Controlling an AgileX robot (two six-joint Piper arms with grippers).
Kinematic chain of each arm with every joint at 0, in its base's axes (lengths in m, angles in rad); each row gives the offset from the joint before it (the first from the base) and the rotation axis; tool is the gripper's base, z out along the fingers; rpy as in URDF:
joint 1: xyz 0 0 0.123 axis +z
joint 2: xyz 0 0 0 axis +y
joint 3: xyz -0.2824 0 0.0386 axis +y
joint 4: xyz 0.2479 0 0.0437 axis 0.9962 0 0.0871
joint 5: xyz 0 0 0 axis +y
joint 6: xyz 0.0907 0 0.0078 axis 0.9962 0 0.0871
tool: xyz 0 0 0 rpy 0 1.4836 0
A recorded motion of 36 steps. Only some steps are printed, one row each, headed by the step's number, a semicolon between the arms.
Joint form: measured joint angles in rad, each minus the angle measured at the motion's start. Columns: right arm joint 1, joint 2, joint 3, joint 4, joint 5, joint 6; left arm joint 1, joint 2, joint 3, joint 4, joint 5, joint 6.
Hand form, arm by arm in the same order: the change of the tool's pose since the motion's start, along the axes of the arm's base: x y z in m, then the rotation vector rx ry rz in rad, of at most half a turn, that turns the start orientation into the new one. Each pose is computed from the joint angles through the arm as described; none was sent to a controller.
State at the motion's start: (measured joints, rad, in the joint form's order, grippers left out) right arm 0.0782 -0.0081 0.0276 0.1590 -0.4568 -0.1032; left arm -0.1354 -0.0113 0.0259 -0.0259 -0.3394 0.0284
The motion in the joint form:
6: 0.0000 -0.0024 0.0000 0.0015 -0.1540 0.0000; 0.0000 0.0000 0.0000 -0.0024 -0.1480 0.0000
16: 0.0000 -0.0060 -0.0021 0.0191 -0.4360 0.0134; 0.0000 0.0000 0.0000 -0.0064 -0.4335 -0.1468
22: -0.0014 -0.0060 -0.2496 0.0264 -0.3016 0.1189; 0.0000 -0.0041 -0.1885 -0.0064 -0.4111 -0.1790
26: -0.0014 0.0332 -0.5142 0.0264 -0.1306 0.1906; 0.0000 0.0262 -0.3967 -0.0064 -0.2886 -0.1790
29: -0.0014 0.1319 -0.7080 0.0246 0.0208 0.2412; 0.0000 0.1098 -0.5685 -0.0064 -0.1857 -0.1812
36: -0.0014 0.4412 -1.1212 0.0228 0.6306 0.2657; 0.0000 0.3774 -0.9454 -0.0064 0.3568 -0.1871
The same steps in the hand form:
6: -0.0080 -0.0026 0.0115 0.0152 -0.1537 -0.0243; -0.0062 0.0013 0.0119 -0.0226 -0.1462 0.0038
16: -0.0271 -0.0084 0.0292 0.0681 -0.4353 -0.0626; -0.0226 0.0044 0.0317 -0.1844 -0.4137 -0.0749
22: -0.0532 -0.0094 0.0942 0.1632 -0.5528 0.0384; -0.0472 0.0077 0.0866 -0.2260 -0.5795 -0.1082
26: -0.0844 -0.0095 0.1568 0.2113 -0.6094 0.1268; -0.0693 0.0104 0.1381 -0.2306 -0.6343 -0.1165
29: -0.0892 -0.0076 0.2008 0.2362 -0.5534 0.1851; -0.0756 0.0110 0.1795 -0.2304 -0.6193 -0.1202
36: -0.0403 0.0061 0.2695 0.2097 -0.0465 0.2417; -0.0369 0.0042 0.2458 -0.1922 -0.1872 -0.1046

